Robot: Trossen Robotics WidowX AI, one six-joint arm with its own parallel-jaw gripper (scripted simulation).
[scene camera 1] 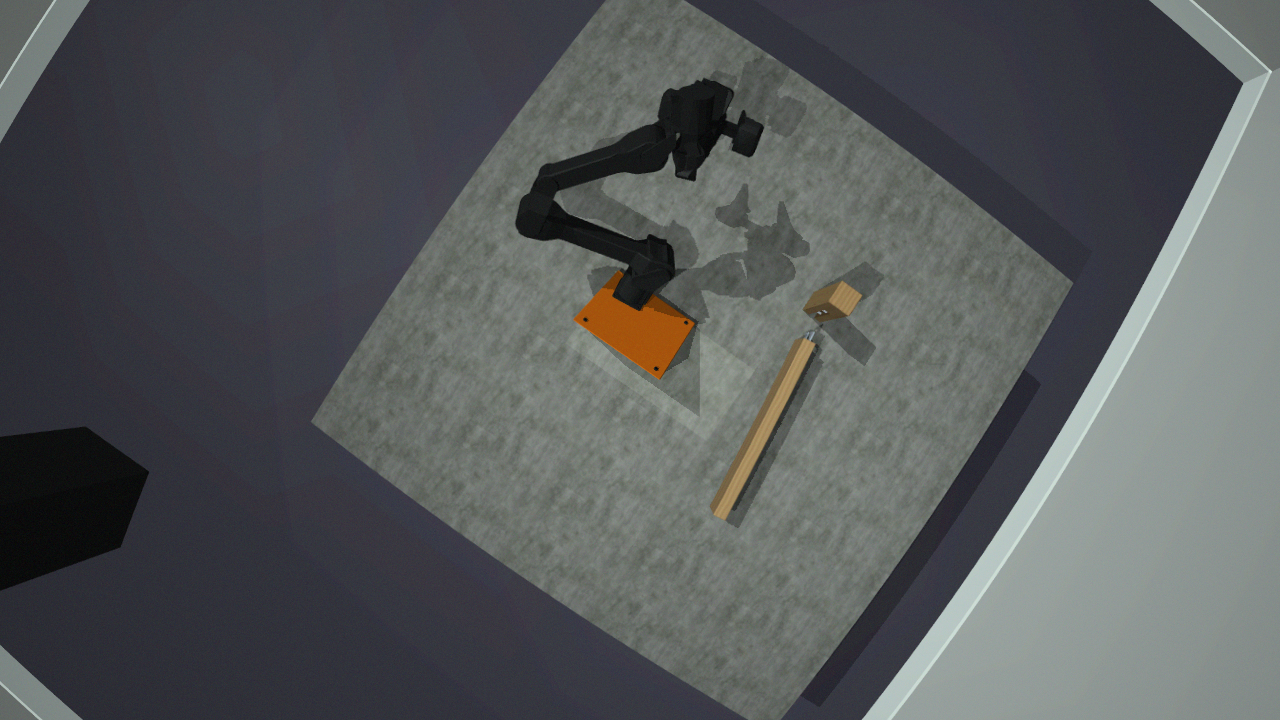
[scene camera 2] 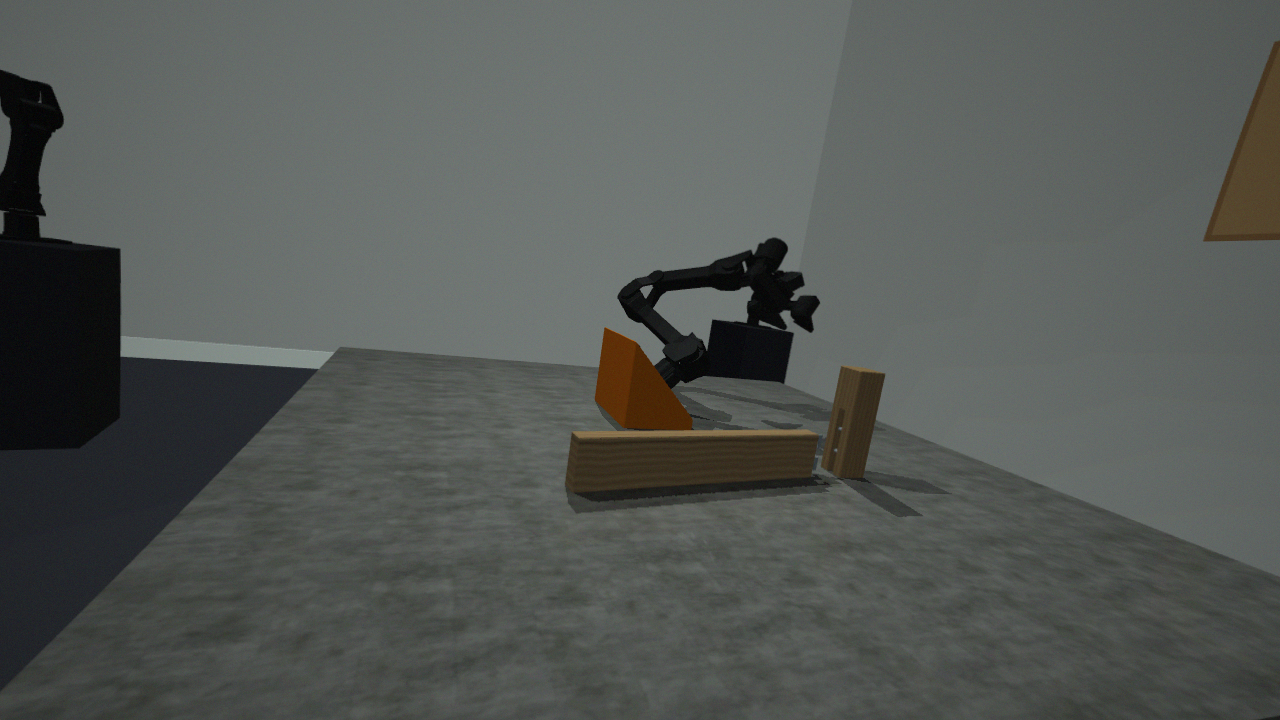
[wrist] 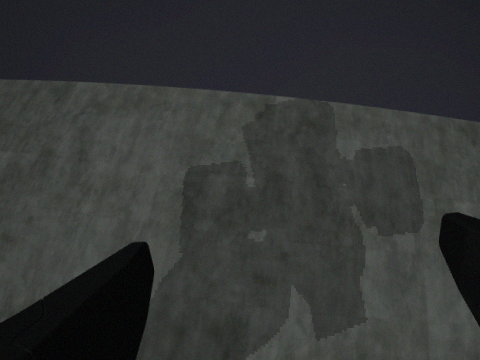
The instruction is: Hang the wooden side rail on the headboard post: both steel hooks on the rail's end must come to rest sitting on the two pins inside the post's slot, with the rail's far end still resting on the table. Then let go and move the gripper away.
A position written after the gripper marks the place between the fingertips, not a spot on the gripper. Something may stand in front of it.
The gripper (scene camera 2: pixel 798 330) is open and holds nothing. Further things: a wooden side rail (scene camera 2: pixel 598 460) and a headboard post (scene camera 2: pixel 858 392).
The wooden side rail also shows in scene camera 1 (scene camera 1: pixel 789 374). The gripper also shows in scene camera 1 (scene camera 1: pixel 722 104) and in the wrist view (wrist: pixel 297 244). The headboard post is seen too in scene camera 1 (scene camera 1: pixel 836 301). The wrist view does not show the wooden side rail: it is out of frame.
